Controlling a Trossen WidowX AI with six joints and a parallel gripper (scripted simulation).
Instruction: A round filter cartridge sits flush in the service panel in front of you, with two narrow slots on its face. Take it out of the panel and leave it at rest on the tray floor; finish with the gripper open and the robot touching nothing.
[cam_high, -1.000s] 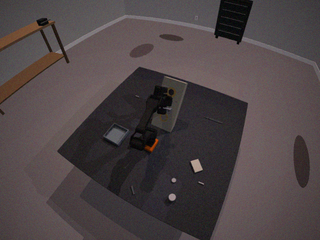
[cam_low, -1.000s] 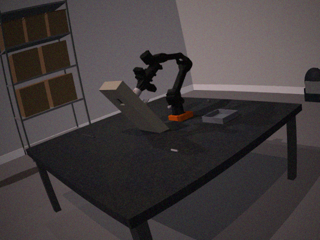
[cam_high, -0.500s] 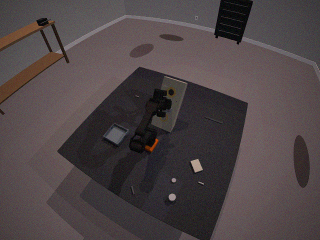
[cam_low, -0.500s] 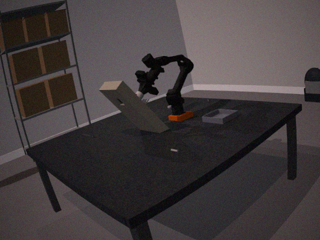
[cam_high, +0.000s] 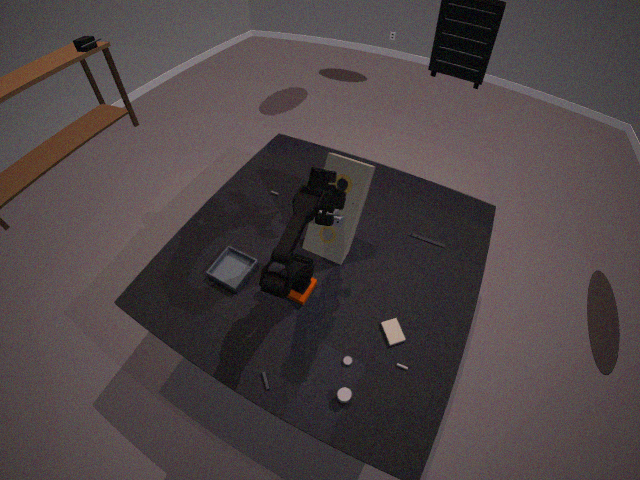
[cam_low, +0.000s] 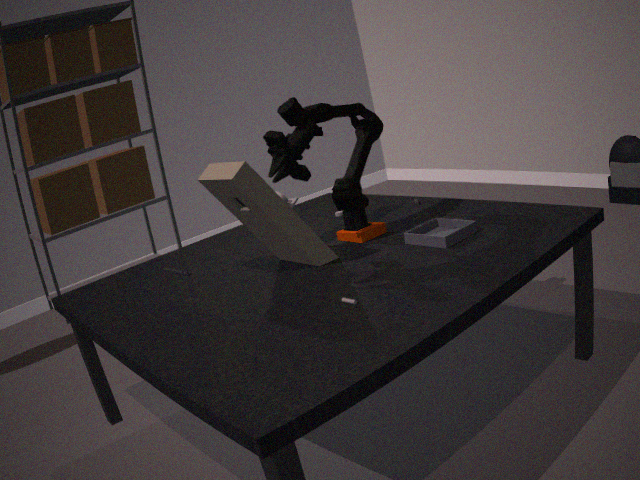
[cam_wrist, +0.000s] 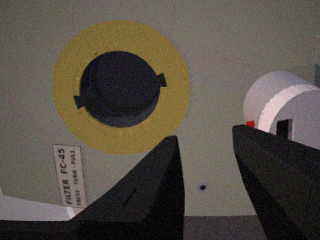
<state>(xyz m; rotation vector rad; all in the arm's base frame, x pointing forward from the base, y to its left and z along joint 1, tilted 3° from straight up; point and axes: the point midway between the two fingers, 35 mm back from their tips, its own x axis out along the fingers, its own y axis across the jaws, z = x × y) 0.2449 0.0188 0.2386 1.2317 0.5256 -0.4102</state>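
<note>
Right now my gripper tip is 6 cm above the grey round filter cartridge. The rest, counted from my gripper tip: ledge: 2 cm behind, 10 cm below; beige service panel: 4 cm ahead, 8 cm below; grey tray: 34 cm behind, 27 cm to the left, 24 cm below.
</note>
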